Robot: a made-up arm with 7 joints.
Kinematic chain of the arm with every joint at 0, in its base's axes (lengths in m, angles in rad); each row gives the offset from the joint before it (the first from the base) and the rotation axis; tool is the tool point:
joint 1: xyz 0 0 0.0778 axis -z
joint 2: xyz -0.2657 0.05 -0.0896 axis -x
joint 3: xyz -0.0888 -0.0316 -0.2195 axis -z
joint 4: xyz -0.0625 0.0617 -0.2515 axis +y
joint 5: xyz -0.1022 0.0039 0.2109 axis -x
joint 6: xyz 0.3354 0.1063 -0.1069 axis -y
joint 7: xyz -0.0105 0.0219 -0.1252 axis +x
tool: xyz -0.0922 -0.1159 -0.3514
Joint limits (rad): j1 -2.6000..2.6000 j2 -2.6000..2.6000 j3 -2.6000..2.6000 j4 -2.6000..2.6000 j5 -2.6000..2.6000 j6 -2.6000..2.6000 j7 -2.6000..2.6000
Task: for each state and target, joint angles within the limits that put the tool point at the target. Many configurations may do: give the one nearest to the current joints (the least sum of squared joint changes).
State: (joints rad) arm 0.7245 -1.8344 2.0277 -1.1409 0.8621 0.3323 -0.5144
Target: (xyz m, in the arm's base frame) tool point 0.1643 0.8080 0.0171
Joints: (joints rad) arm 1.2552 -1.7933 1.9558 -1.0813 0.5985 0.1863 -0.4554
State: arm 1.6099 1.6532 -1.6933 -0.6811 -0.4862 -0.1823 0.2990
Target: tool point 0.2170 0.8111 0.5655
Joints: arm 2.0954 2.0560 -2.0146 -0.6190 -0.8307 -0.4445 0.4730
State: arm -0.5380 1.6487 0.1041 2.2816 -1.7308 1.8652 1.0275
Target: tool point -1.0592 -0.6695 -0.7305
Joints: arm 0.3747 1.1307 0.0613 2.6000 -1.5772 1.7171 0.7879
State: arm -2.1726 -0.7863 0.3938 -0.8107 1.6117 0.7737 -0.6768
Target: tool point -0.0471 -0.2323 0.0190
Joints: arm -1.4248 -0.7120 0.1875 -0.0058 2.2200 0.6613 -1.4839
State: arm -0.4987 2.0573 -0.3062 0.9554 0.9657 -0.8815 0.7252
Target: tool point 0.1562 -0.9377 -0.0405
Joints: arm -0.9864 1.6207 -0.1385 0.7345 0.5994 -0.4843 1.0473
